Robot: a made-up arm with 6 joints. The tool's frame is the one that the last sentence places.
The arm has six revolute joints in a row. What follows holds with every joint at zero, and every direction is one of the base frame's. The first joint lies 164.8 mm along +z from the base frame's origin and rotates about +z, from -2.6 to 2.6 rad. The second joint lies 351.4 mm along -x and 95.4 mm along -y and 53.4 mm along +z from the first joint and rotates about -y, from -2.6 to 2.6 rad. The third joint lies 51.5 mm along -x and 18 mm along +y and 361.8 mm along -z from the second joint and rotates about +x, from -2.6 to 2.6 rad. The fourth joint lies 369.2 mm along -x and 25.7 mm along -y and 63.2 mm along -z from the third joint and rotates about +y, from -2.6 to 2.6 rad. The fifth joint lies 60.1 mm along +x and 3.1 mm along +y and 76.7 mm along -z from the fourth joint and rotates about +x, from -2.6 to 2.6 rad. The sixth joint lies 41.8 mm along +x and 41.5 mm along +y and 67.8 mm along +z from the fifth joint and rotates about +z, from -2.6 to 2.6 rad. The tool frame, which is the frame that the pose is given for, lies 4 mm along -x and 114.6 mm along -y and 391 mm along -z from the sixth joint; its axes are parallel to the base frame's.
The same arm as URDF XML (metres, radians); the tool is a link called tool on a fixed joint. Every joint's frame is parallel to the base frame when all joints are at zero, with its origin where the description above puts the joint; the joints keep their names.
<robot name="arm">
<link name="base"/>
<link name="link1"/>
<link name="link2"/>
<link name="link3"/>
<link name="link4"/>
<link name="link5"/>
<link name="link6"/>
<link name="tool"/>
<joint name="joint 1" type="revolute"><parent link="base"/><child link="link1"/><origin xyz="0 0 0.1648" rpy="0 0 0"/><axis xyz="0 0 1"/><limit lower="-2.6" upper="2.6"/></joint>
<joint name="joint 2" type="revolute"><parent link="link1"/><child link="link2"/><origin xyz="-0.3514 -0.0954 0.0534" rpy="0 0 0"/><axis xyz="0 -1 0"/><limit lower="-2.6" upper="2.6"/></joint>
<joint name="joint 3" type="revolute"><parent link="link2"/><child link="link3"/><origin xyz="-0.0515 0.018 -0.3618" rpy="0 0 0"/><axis xyz="1 0 0"/><limit lower="-2.6" upper="2.6"/></joint>
<joint name="joint 4" type="revolute"><parent link="link3"/><child link="link4"/><origin xyz="-0.3692 -0.0257 -0.0632" rpy="0 0 0"/><axis xyz="0 1 0"/><limit lower="-2.6" upper="2.6"/></joint>
<joint name="joint 5" type="revolute"><parent link="link4"/><child link="link5"/><origin xyz="0.0601 0.0031 -0.0767" rpy="0 0 0"/><axis xyz="1 0 0"/><limit lower="-2.6" upper="2.6"/></joint>
<joint name="joint 6" type="revolute"><parent link="link5"/><child link="link6"/><origin xyz="0.0418 0.0415 0.0678" rpy="0 0 0"/><axis xyz="0 0 1"/><limit lower="-2.6" upper="2.6"/></joint>
<joint name="tool_joint" type="fixed"><parent link="link6"/><child link="tool"/><origin xyz="-0.004 -0.1146 -0.391" rpy="0 0 0"/></joint>
</robot>

